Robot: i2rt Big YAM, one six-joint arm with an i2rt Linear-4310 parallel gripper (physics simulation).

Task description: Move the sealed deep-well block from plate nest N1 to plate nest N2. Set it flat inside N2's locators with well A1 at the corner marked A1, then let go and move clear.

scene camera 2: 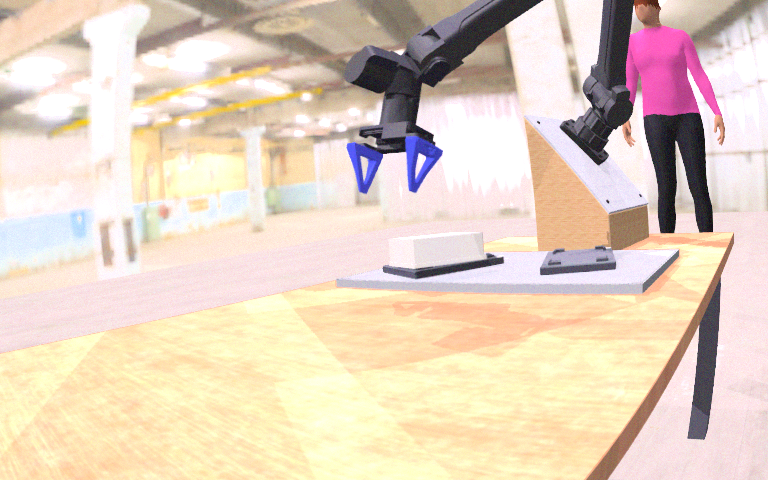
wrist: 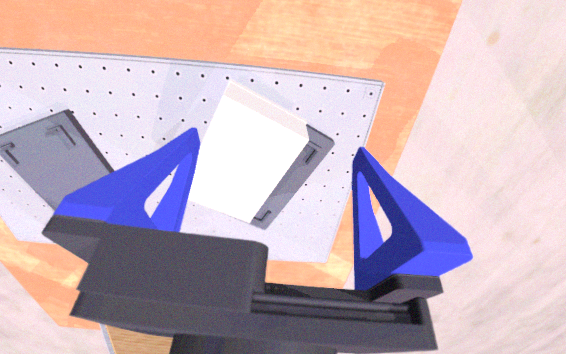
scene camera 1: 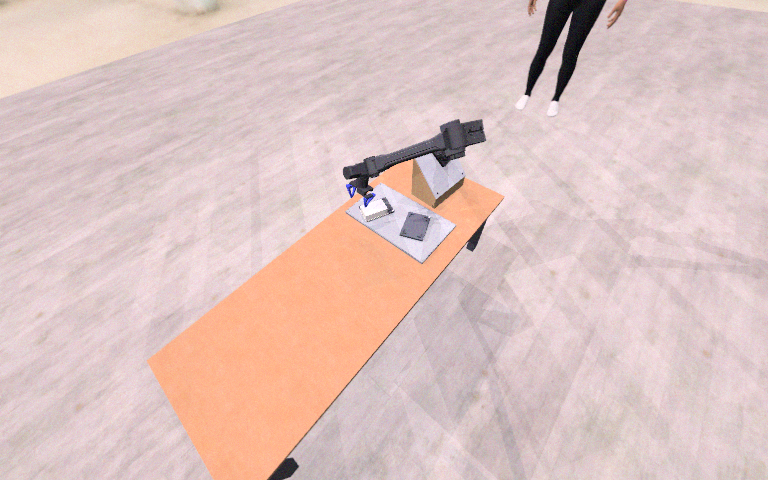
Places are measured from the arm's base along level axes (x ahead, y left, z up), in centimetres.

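Pixels of known places: gripper, fingertip midpoint: (scene camera 2: 386, 192) (wrist: 277, 144) (scene camera 1: 358, 202); arm's base at its link origin: (scene camera 2: 583, 143) (scene camera 1: 440, 153).
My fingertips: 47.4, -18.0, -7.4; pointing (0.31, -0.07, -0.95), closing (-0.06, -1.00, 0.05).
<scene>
Ahead of a thing's pixels: the offset from my fingertips to its middle, as dx, dy, dz. Level surfaces: height alone.
The white deep-well block @[-6.6, +3.6, -9.3] (scene camera 1: 374, 210) (scene camera 2: 436, 249) (wrist: 250, 150) rests on a dark plate nest @[-9.9, +2.4, -12.0] (scene camera 2: 441, 270) (wrist: 300, 172); a strip of the nest with two locators shows beside it in the wrist view. The other dark nest @[-12.4, +26.4, -12.0] (scene camera 1: 416, 225) (scene camera 2: 577, 262) (wrist: 55, 155) bears no block and has raised corner locators. No nest label or A1 mark is readable. My gripper (scene camera 1: 360, 201) (scene camera 2: 389, 191) (wrist: 277, 144) is open and empty, with its blue fingers well above the block. In the wrist view the block appears nearer the left finger and turned relative to the fingers.
Both nests are on a grey perforated plate (scene camera 1: 421, 251) (scene camera 2: 651, 268) (wrist: 350, 100) on the wooden table @[dz -14.2] (scene camera 1: 294, 316) (scene camera 2: 226, 396) (wrist: 310, 30). The arm's sloped wooden pedestal (scene camera 1: 421, 183) (scene camera 2: 566, 209) stands behind the plate. A person (scene camera 1: 566, 50) (scene camera 2: 665, 84) stands beyond the table.
</scene>
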